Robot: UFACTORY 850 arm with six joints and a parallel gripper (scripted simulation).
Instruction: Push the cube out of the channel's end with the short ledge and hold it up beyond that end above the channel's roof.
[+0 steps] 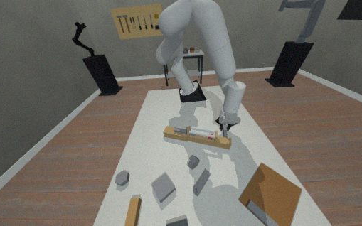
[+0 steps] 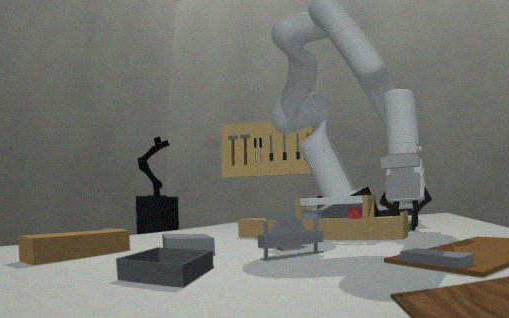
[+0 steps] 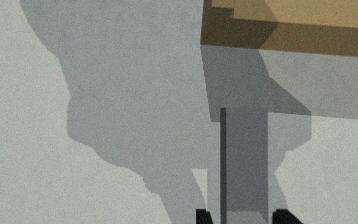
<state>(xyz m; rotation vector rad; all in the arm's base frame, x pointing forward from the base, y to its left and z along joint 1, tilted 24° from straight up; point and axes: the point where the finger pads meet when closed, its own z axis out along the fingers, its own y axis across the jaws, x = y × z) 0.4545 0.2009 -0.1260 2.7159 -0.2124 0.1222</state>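
Now: the grey stick 1 cm below my hand. From my hand the other things lie so: channel (9 cm ahead, 17 cm to the right, 3 cm above); red cube (10 cm ahead, 12 cm to the right, 3 cm above); grey tray (53 cm ahead, 28 cm to the right, 2 cm below).
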